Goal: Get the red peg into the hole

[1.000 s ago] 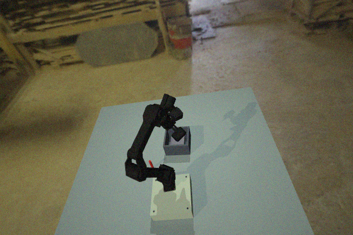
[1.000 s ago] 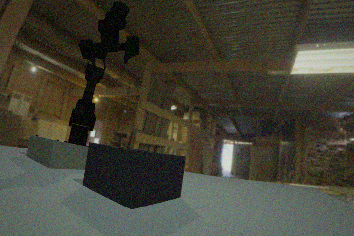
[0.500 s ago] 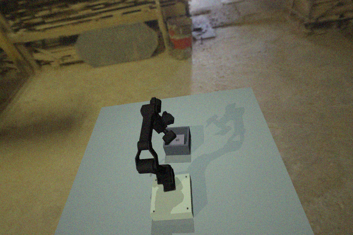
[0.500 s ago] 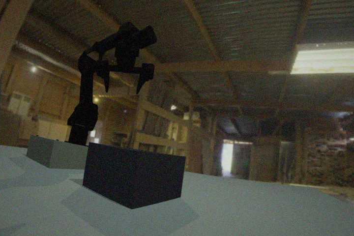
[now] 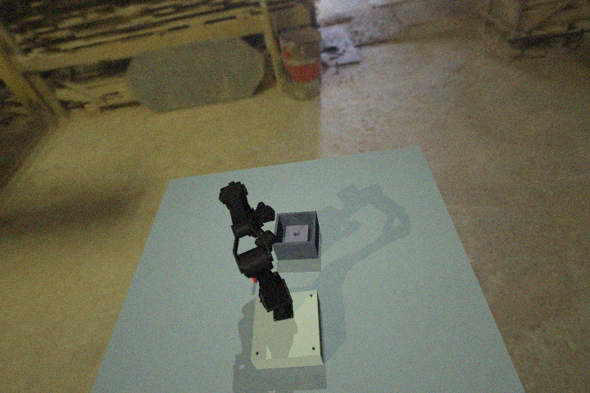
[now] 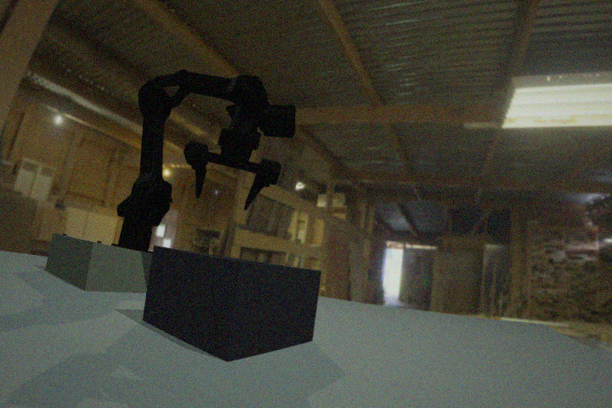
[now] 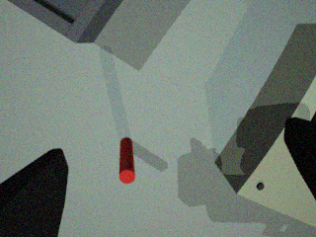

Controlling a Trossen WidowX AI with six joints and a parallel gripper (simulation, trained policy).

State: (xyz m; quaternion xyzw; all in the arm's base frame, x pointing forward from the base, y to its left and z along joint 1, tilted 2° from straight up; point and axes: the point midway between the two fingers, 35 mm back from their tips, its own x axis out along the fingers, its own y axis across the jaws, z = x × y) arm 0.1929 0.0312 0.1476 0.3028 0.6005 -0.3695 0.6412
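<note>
Now: the red peg 150 mm below my gripper tip, 80 mm to the left of it and 10 mm behind it. From my gripper tip the other things lie so: box (170 mm below, 130 mm ahead, 100 mm to the right); grey plate (150 mm below, 130 mm ahead, 100 mm to the right).
</note>
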